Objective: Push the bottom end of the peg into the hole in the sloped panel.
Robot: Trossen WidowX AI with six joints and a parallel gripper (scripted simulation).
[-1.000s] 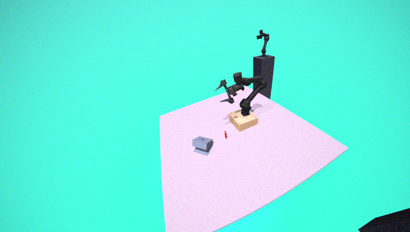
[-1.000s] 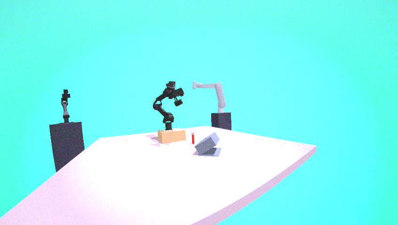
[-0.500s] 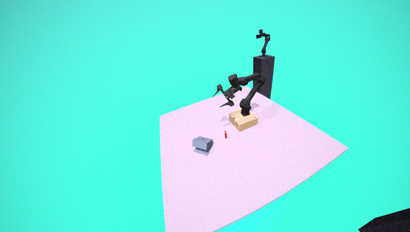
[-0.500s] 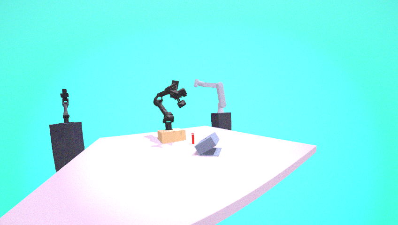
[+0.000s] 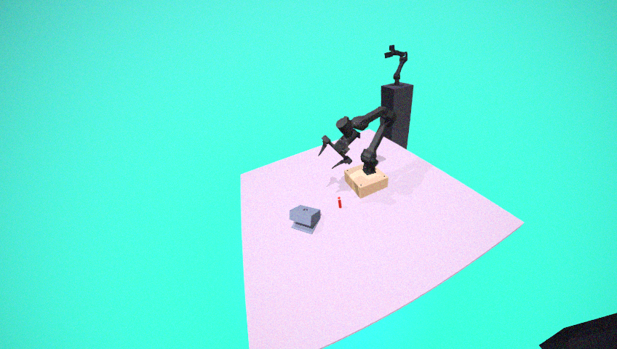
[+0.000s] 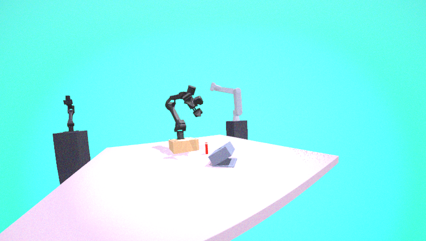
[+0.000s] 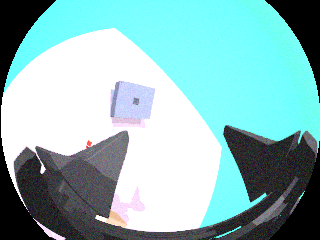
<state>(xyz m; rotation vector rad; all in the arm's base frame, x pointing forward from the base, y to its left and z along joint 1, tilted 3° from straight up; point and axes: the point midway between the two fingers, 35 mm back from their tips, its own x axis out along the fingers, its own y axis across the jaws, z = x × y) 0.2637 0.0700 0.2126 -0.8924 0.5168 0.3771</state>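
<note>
Right now my gripper tip is 23 cm above the red peg, 6 cm to the right of it and 3 cm past it. From my gripper tip the other things lie so: sloped panel (23 cm below, 17 cm ahead, 8 cm to the left).
</note>
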